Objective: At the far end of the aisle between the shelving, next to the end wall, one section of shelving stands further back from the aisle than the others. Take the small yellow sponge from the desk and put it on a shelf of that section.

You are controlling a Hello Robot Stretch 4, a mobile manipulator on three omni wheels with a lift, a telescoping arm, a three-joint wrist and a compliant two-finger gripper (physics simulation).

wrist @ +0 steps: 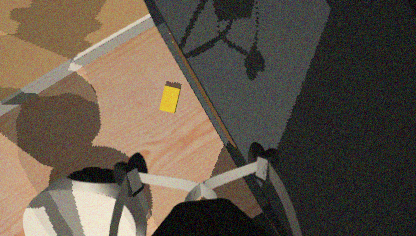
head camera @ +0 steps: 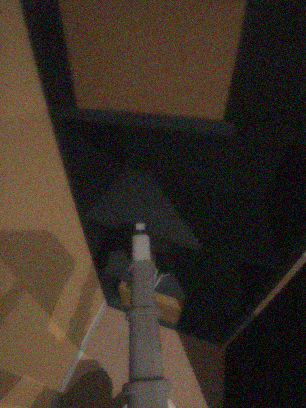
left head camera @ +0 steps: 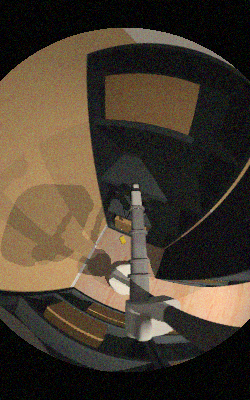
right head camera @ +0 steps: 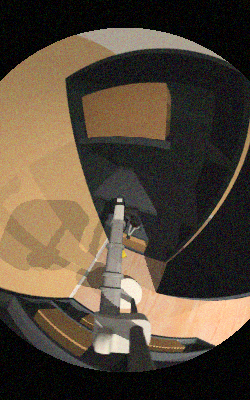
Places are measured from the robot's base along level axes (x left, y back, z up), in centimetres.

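Pixels of known places: gripper, between the fingertips: (wrist: 197, 160) (head camera: 160, 286) (right head camera: 133, 233); robot's base, origin of its link: (left head camera: 125, 278) (right head camera: 124, 292).
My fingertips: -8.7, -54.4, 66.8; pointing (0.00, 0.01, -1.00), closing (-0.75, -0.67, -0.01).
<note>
Ahead of a thing's pixels: the offset from my fingertips to its top centre, as dx, dy, dz. Level surfaces: height alone.
The small yellow sponge {+14.0, -1.5, -65.0} (left head camera: 123, 240) (right head camera: 124, 254) (wrist: 170, 99) lies on the wood-look floor, between the end wall's baseboard and the bottom edge of the dark shelving. It does not show in the head camera view. My gripper (wrist: 197, 160) is open in the wrist view, its fingers spread wide with no object between them. The sponge is beyond the fingertips, apart from them. The dark shelving section (head camera: 150, 120) (left head camera: 150, 127) (right head camera: 125, 144) stands beside the end wall; my arm extends towards it. A dark grey shelf board {dz -16.2} (wrist: 295, 50) is at the upper right in the wrist view.
The tan end wall (head camera: 30, 150) (left head camera: 45, 125) is on the left. A large brown box {+1.5, -25.1, +102.2} (head camera: 155, 60) (left head camera: 150, 102) (right head camera: 125, 112) stands on an upper shelf, another box {-0.8, -24.1, -34.9} (head camera: 167, 307) (right head camera: 135, 243) low down. A white round object (left head camera: 120, 280) (wrist: 95, 210) is near the gripper's left side. Deep shadow hides the right.
</note>
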